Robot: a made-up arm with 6 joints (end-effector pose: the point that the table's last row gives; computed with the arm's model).
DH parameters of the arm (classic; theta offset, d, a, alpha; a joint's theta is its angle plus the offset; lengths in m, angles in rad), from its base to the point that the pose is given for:
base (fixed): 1.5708 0.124 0 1.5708
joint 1: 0 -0.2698 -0.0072 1.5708
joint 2: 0 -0.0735 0.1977 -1.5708
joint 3: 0 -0.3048 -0.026 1.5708
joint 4: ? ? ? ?
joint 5: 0 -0.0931 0.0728 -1.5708
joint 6: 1.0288 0 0.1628 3.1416
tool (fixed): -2.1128 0.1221 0 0
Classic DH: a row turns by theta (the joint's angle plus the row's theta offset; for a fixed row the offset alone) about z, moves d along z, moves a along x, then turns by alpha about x.
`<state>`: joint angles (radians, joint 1 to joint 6).
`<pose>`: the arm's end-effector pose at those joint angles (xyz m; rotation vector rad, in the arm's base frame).
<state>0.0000 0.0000 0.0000 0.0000 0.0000 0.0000</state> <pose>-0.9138 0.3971 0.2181 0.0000 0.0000 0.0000</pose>
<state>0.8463 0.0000 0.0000 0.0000 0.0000 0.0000</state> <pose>-0.9138 0.1927 0.4837 0.8463 0.0000 0.0000</pose>
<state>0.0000 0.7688 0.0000 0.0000 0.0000 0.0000</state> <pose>-0.4516 0.7311 0.2181 0.0000 0.0000 -0.7688</pose>
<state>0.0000 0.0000 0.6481 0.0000 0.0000 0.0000</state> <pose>-0.9138 0.3427 0.3386 0.6481 0.0000 0.0000</pose>
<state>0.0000 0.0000 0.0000 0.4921 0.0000 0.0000</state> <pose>-0.7637 0.5297 0.2181 0.0000 0.0000 -0.4921</pose>
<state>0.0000 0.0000 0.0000 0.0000 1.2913 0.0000</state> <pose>-0.9176 0.3971 -0.0210 0.0000 -1.2913 0.0000</pose>
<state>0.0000 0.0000 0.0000 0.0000 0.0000 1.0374</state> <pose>-0.7524 0.4008 0.2181 0.0000 0.0000 -1.0374</pose>
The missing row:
joint 4: -1.5708 0.1015 0.1824 1.5708
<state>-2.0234 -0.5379 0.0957 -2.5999 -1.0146 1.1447</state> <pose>-0.5552 0.1002 0.3399 1.8828 -1.4367 -1.9065</pose>
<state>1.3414 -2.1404 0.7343 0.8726 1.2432 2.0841</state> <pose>-0.3579 -0.3699 -0.3463 1.8060 1.1853 -0.6116</pose>
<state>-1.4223 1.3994 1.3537 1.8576 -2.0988 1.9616</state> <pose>0.1404 0.1100 -0.0858 0.9480 1.9537 -1.0054</pose>
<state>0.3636 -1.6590 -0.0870 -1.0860 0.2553 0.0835</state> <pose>-0.1795 -0.6644 -0.0503 0.3487 -0.5773 2.6228</pose>
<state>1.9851 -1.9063 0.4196 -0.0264 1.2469 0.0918</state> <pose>-0.4937 0.3362 -0.5790 -2.2676 1.5743 -0.4788</pose>
